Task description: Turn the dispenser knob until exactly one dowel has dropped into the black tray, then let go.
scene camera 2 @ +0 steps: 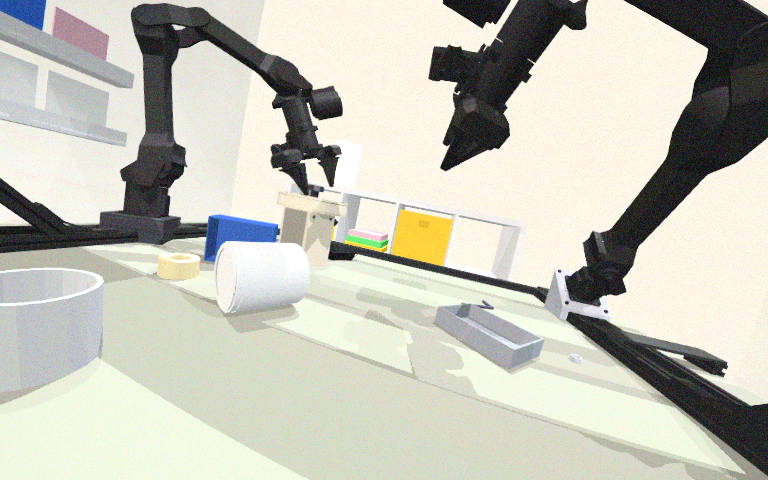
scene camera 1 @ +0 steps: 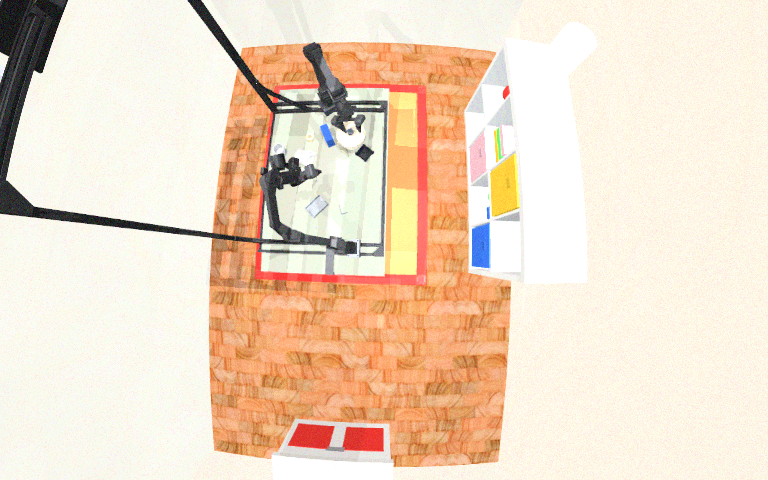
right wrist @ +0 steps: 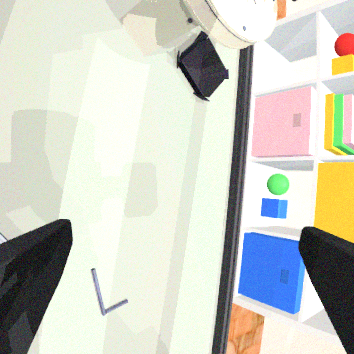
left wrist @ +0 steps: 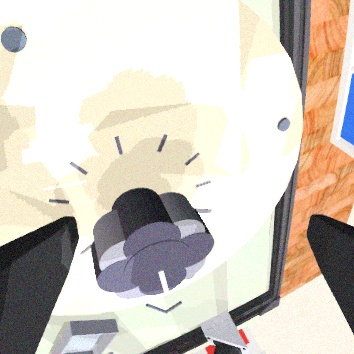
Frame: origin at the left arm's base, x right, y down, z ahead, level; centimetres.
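Where they show: left gripper, fingertip midpoint: (scene camera 2: pixel 320 191) (scene camera 1: pixel 353 132) (left wrist: pixel 193 226); right gripper, fingertip midpoint: (scene camera 2: pixel 443 156) (right wrist: pixel 188 234); left arm's base, origin of the base link: (scene camera 2: pixel 145 214) (scene camera 1: pixel 327 102); right arm's base, origin of the base link: (scene camera 2: pixel 581 290) (scene camera 1: pixel 353 248) (left wrist: pixel 227 346).
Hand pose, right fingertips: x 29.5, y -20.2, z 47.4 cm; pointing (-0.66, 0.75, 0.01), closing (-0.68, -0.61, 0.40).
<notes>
Each offset is from my right fingertips to the top centre of the thing. "*": to the spot under its first point.
The cream round-topped dispenser @[dz -14.6, dx -27.9, dy +10.2 cm] (scene camera 1: pixel 344 144) (scene camera 2: pixel 305 232) (left wrist: pixel 150 65) (right wrist: pixel 240 22) stands upright. Its dark lobed knob @[dz -14.6, dx -27.9, dy +7.4 cm] (scene camera 2: pixel 315 189) (left wrist: pixel 150 250) has a white line facing the lower edge in the left wrist view. My left gripper (scene camera 2: pixel 320 190) (left wrist: pixel 193 226) is open, pointing down, its fingers on either side of the knob and apart from it. The black tray @[dz -6.1, dx -30.6, dy +22.5 cm] (scene camera 1: pixel 364 152) (scene camera 2: pixel 341 250) (right wrist: pixel 202 67) sits at the dispenser's foot; no dowel can be made out in it. My right gripper (scene camera 2: pixel 446 163) (right wrist: pixel 188 234) is open and empty, high above the table.
A blue box @[dz -27.5, dx -17.6, dy +16.9 cm] (scene camera 1: pixel 327 135) (scene camera 2: pixel 240 237) stands beside the dispenser. A white cylinder @[* dz -23.1, dx +5.6, dy +19.8 cm] (scene camera 2: pixel 263 277) lies in front, near a yellow ring @[dz -34.7, dx -8.2, dy +22.4 cm] (scene camera 2: pixel 178 272) and a grey round container @[dz -37.7, dx +12.0, dy +19.4 cm] (scene camera 2: pixel 50 339). A grey rectangular tray @[dz +5.8, dx +10.9, dy +22.4 cm] (scene camera 1: pixel 316 206) (scene camera 2: pixel 487 339) and an L-shaped key @[dz +15.5, dx -1.4, dy +24.4 cm] (right wrist: pixel 99 292) lie farther off.
</notes>
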